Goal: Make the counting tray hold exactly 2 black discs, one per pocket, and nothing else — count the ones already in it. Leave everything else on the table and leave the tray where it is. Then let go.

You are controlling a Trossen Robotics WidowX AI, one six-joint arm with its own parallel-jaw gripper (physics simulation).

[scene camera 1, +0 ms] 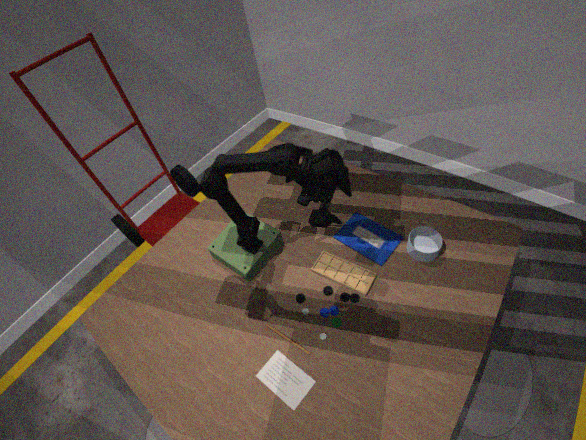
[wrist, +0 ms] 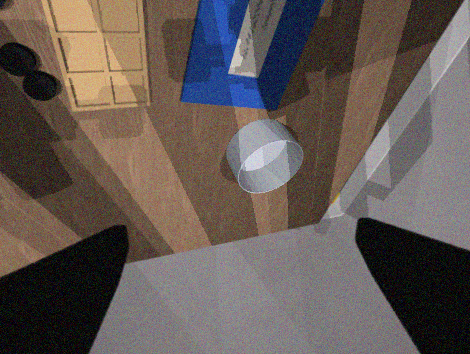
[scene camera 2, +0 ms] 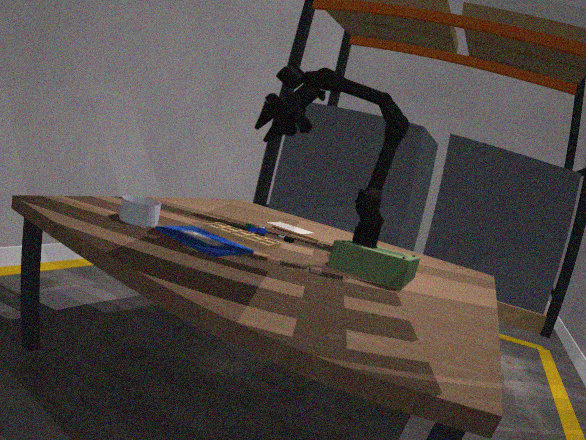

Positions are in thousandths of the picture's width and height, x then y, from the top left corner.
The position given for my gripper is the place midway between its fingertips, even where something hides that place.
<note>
My gripper (scene camera 2: 445, 308) is open, holding nothing. The table carries a tan counting tray (scene camera 1: 605, 631) and a grey bowl (scene camera 2: 240, 481).
The tan counting tray shows as well in the wrist view (wrist: 218, 165) and in scene camera 2 (scene camera 2: 422, 540). The grey bowl is seen too in scene camera 1 (scene camera 1: 724, 553) and in the wrist view (wrist: 561, 439). My gripper shows as well in scene camera 1 (scene camera 1: 590, 476) and in the wrist view (wrist: 520, 657).
</note>
